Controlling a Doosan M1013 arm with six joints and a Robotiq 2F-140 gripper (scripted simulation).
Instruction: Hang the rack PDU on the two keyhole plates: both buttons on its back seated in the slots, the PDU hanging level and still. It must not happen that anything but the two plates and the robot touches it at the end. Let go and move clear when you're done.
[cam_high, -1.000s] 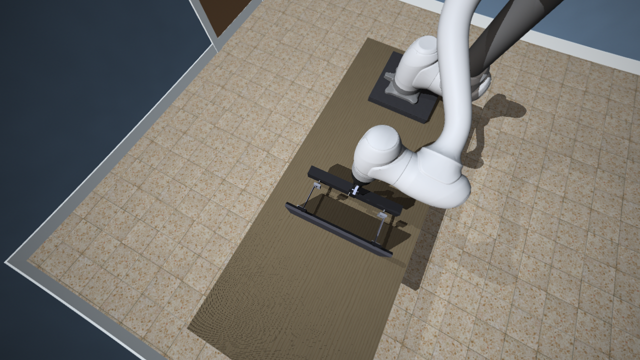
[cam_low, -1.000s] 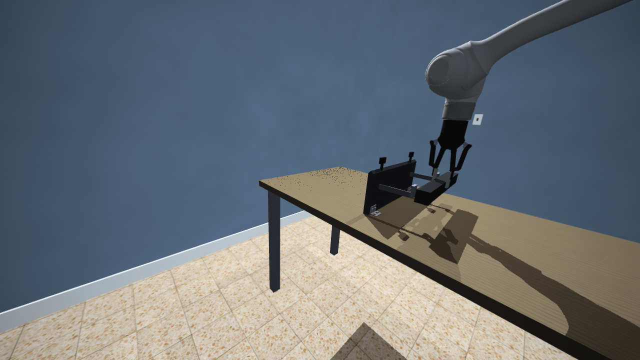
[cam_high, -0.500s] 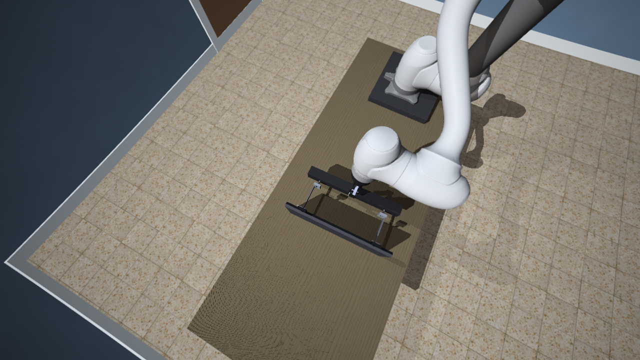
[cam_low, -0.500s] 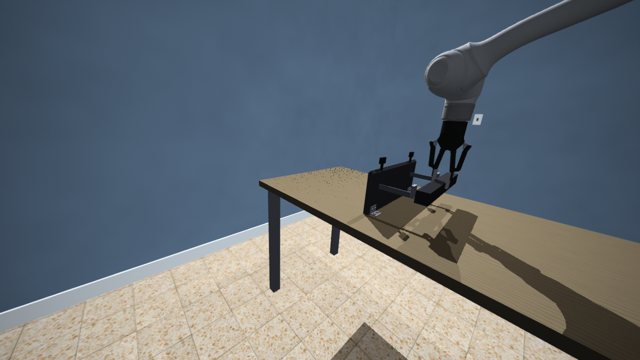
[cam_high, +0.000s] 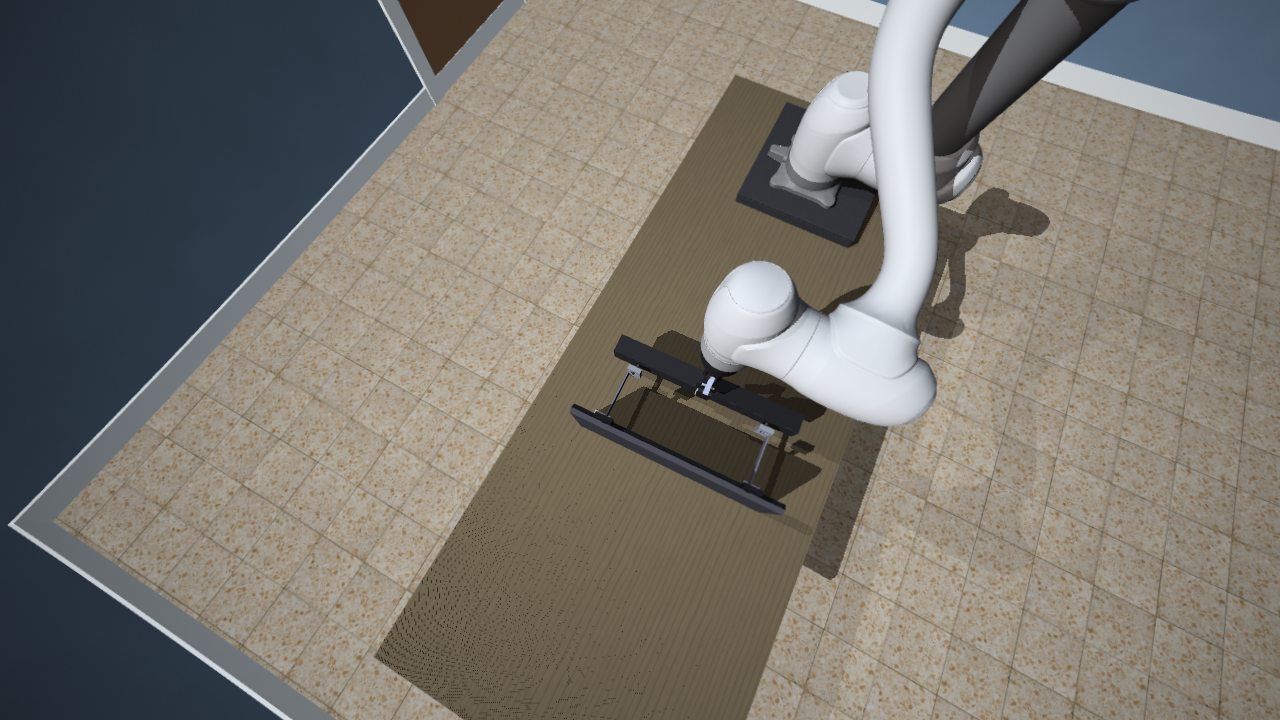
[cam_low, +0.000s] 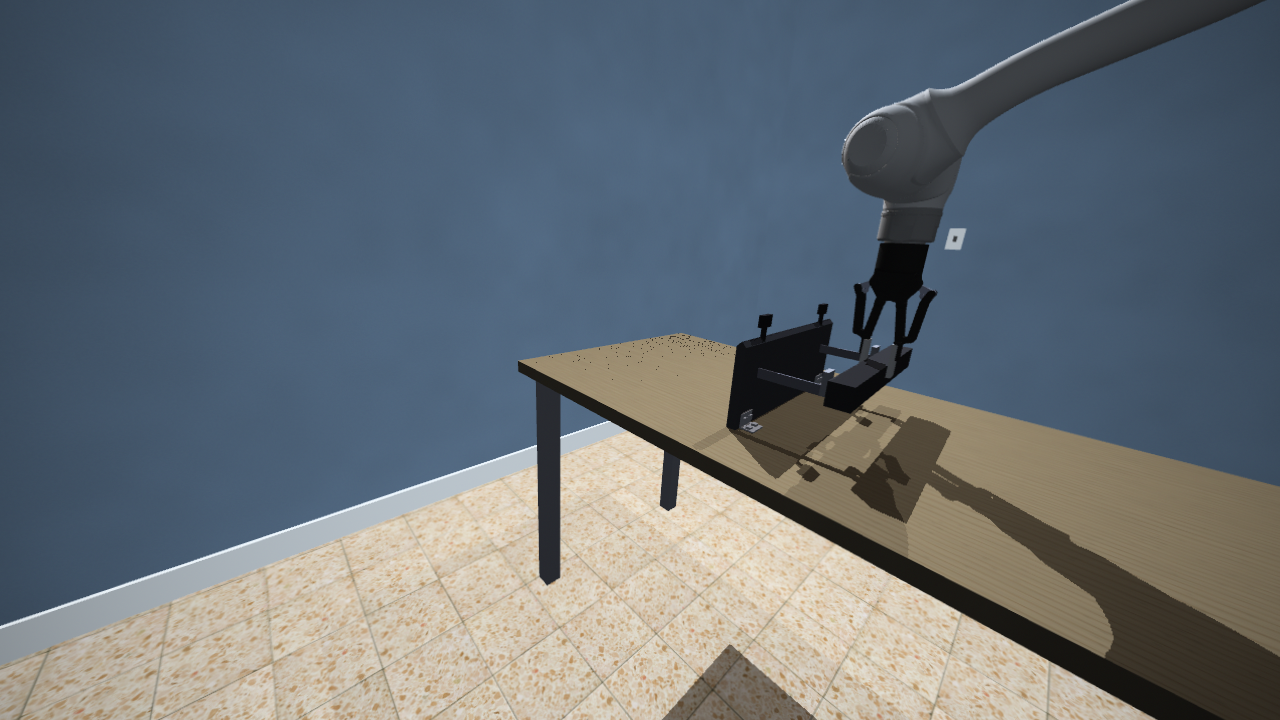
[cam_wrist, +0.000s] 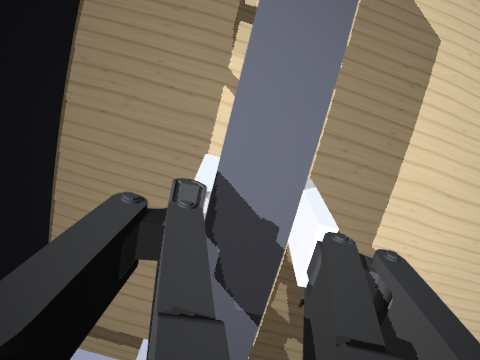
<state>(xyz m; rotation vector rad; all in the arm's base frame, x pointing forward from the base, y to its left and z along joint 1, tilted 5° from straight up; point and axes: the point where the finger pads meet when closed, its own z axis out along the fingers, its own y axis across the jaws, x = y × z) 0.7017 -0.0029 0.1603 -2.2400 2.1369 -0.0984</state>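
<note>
Now: hand 2 cm short of the rack PDU and 3 cm above it. Round my hand: upright panel (17 cm ahead, 1 cm to the left, 7 cm below).
</note>
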